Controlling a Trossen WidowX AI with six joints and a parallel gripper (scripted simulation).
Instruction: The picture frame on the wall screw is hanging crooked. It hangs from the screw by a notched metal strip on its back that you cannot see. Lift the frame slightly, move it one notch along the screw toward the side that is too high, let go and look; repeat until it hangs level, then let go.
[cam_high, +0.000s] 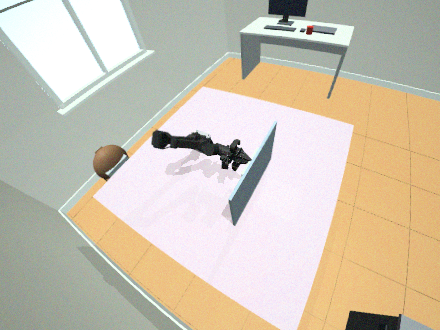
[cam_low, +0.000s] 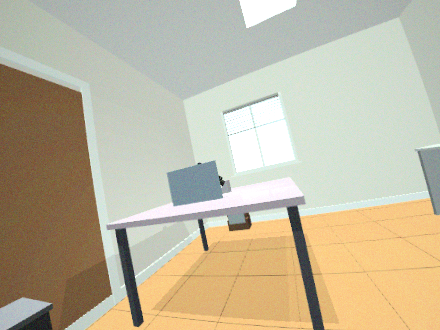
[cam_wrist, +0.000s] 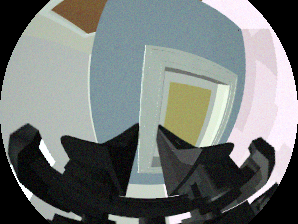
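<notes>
My gripper tip is now 10 mm short of the picture frame and 60 mm above it. The rest, counted from my gripper tip: grey-blue wall panel (20 mm ahead, 20 mm to the right, 60 mm below).
</notes>
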